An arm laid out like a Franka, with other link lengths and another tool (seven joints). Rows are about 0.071 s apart.
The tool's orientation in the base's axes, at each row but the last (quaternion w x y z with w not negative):
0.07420, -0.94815, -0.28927, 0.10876
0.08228, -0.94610, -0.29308, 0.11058
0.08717, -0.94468, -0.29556, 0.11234
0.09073, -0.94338, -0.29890, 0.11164
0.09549, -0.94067, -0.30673, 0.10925
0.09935, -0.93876, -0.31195, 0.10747
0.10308, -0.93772, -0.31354, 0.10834
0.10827, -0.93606, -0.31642, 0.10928
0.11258, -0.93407, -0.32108, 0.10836
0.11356, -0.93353, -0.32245, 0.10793
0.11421, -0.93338, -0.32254, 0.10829
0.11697, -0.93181, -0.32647, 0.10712
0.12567, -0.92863, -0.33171, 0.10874
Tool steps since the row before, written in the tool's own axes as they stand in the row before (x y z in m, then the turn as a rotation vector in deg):
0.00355, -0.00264, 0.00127, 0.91, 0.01, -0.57
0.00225, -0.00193, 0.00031, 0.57, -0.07, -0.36
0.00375, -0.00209, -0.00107, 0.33, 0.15, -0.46
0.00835, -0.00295, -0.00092, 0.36, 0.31, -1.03
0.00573, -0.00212, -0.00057, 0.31, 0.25, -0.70
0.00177, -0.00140, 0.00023, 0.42, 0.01, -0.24
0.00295, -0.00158, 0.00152, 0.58, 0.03, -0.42
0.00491, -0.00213, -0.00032, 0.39, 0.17, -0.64
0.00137, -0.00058, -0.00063, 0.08, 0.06, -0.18
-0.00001, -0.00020, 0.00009, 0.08, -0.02, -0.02
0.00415, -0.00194, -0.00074, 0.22, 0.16, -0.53
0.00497, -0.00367, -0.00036, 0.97, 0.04, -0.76
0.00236, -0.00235, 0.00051, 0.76, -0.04, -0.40
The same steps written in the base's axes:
0.00115, 0.00427, -0.00127, 0.88, 0.46, 0.40
0.00069, 0.00289, -0.00023, 0.51, 0.35, 0.27
0.00216, 0.00376, 0.00091, 0.47, 0.02, 0.35
0.00529, 0.00716, 0.00028, 0.73, -0.15, 0.86
0.00349, 0.00504, 0.00023, 0.57, -0.09, 0.56
0.00053, 0.00220, -0.00011, 0.40, 0.22, 0.17
0.00100, 0.00323, -0.00145, 0.58, 0.28, 0.31
0.00269, 0.00464, 0.00022, 0.57, 0.02, 0.51
0.00089, 0.00121, 0.00058, 0.15, -0.02, 0.14
-0.00015, 0.00016, -0.00003, 0.06, 0.06, 0.01
0.00227, 0.00398, 0.00072, 0.41, -0.06, 0.43
0.00175, 0.00588, 0.00079, 0.97, 0.47, 0.59
0.00026, 0.00336, -0.00004, 0.67, 0.45, 0.30

